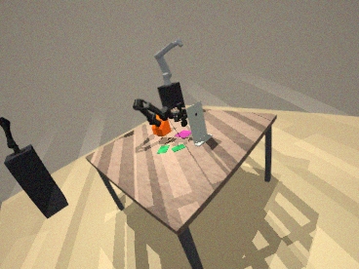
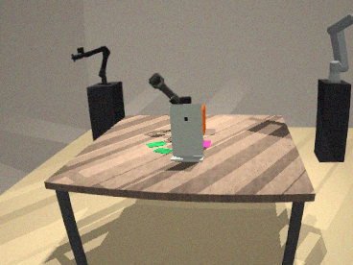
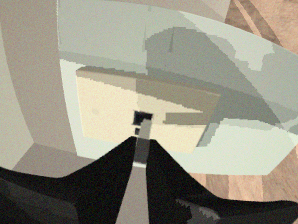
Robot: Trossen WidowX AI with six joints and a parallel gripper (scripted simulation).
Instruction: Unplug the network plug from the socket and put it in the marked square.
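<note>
My gripper tip is 180 mm past the magenta square, 40 mm to the right of it and 210 mm above it. Round my gripper tip: pale plug: 10 mm ahead; upright panel: 50 mm ahead, 80 mm below.
</note>
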